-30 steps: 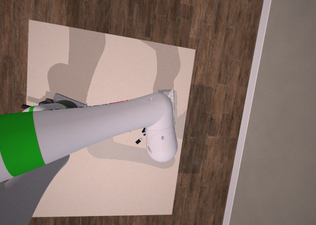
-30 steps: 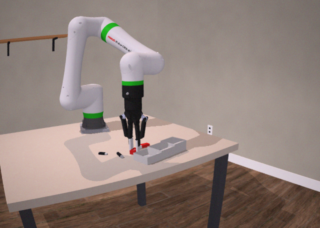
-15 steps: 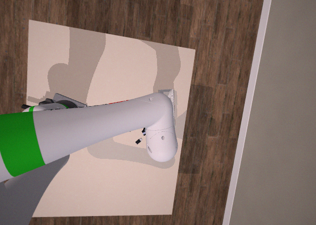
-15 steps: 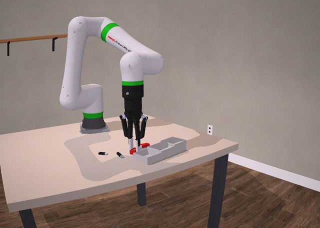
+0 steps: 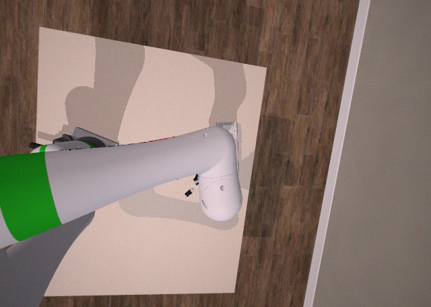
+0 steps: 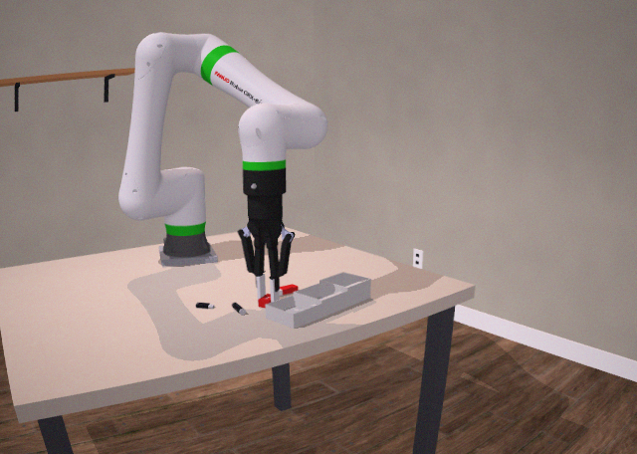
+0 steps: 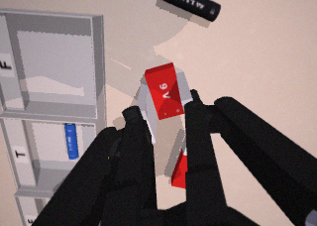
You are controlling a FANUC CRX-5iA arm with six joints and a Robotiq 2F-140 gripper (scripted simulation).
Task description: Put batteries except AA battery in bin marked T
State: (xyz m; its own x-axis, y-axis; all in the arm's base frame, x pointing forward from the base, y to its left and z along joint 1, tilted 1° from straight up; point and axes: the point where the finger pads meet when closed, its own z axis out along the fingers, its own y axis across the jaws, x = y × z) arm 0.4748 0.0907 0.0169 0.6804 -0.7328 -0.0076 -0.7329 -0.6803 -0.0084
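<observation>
Now: hand 10 cm to the right of the grey bin, 7 cm short of it and 1 cm above it. The rest, counted from my hand: red block battery (3 cm below, 1 cm to the left, 1 cm behind); then blue cylindrical battery (9 cm to the left, 6 cm ahead, 2 cm below); then green die (13 cm to the left, 3 cm below, 3 cm behind).
</observation>
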